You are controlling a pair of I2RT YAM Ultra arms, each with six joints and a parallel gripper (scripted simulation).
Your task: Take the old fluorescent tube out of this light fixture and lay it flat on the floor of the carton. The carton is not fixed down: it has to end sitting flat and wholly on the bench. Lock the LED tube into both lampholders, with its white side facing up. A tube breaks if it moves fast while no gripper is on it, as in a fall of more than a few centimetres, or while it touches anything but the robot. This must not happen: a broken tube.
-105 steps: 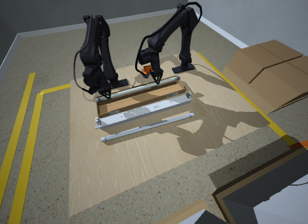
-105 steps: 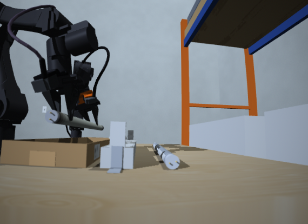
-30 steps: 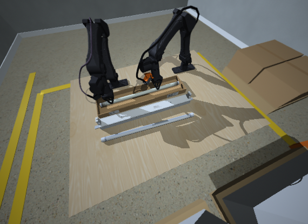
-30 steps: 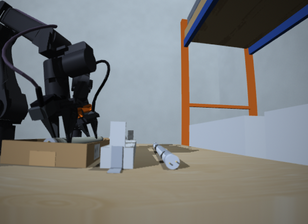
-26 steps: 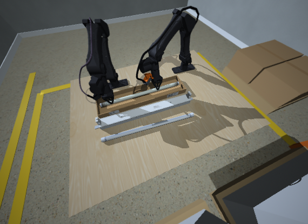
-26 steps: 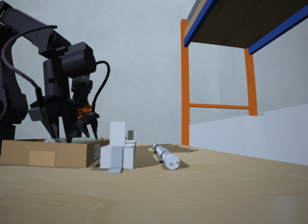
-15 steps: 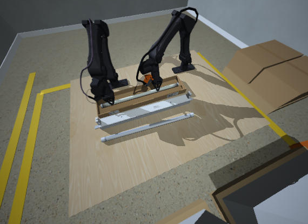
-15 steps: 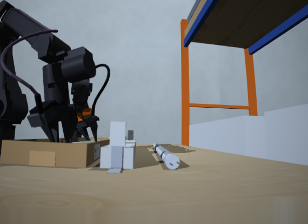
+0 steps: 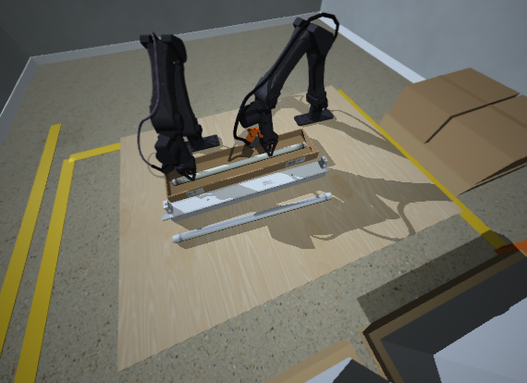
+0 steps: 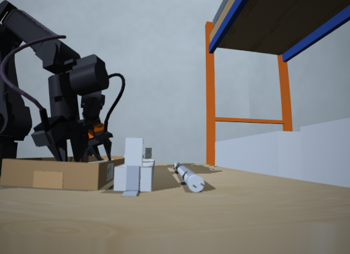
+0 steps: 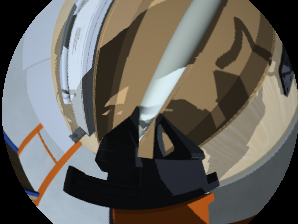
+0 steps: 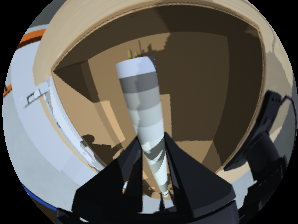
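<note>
My left hand is 10 mm short of the brown carton and 120 mm to the left of it. From my left hand the other things lie so: white fixture: 150 mm ahead, 120 mm to the right, 30 mm above; LED tube: 260 mm ahead, 140 mm to the right, 10 mm below; old fluorescent tube: 10 mm ahead, 120 mm to the right, 10 mm below.
</note>
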